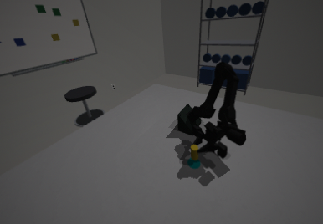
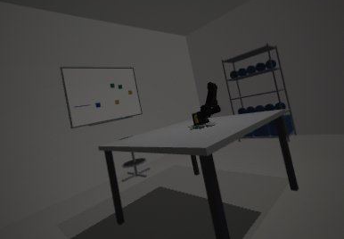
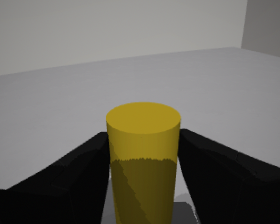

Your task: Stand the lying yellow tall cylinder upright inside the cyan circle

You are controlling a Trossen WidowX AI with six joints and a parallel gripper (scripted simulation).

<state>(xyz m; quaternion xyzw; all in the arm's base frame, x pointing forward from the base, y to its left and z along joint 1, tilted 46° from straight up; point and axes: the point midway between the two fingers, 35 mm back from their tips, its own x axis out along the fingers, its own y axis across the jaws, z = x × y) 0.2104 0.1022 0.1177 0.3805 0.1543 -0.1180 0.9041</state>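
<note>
Right now my gripper tip is 10 cm above the cyan circle. Round my gripper tip: yellow tall cylinder (2 cm below).
</note>
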